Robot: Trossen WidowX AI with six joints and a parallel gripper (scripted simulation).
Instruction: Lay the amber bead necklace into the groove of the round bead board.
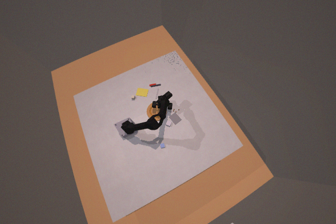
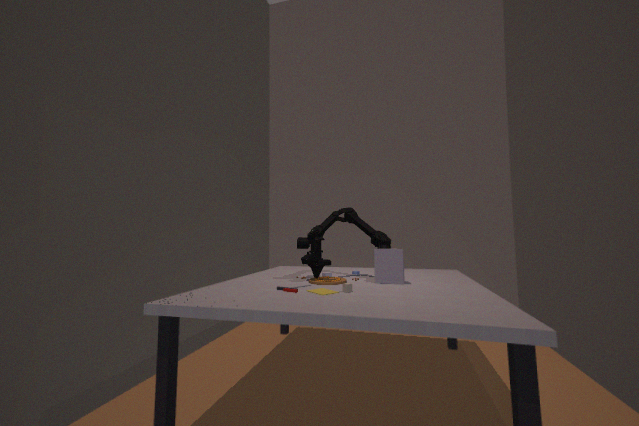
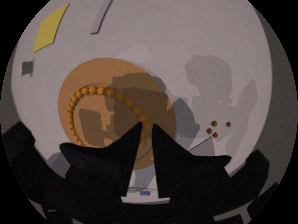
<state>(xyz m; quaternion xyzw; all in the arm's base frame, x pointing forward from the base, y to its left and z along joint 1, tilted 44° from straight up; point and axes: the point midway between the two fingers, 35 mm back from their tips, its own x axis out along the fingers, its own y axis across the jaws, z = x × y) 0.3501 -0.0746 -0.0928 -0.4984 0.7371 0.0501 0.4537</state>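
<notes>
Right now my gripper tip is 60 mm past the round bead board, 10 mm to the right of it and 10 mm above it. The rest, counted from my gripper tip: thin grey bar (40 mm ahead, 180 mm to the left, 10 mm below); then red-handled tool (60 mm ahead, 290 mm to the left, 10 mm below); then grey square plate (50 mm ahead, 150 mm to the right, 20 mm below).
</notes>
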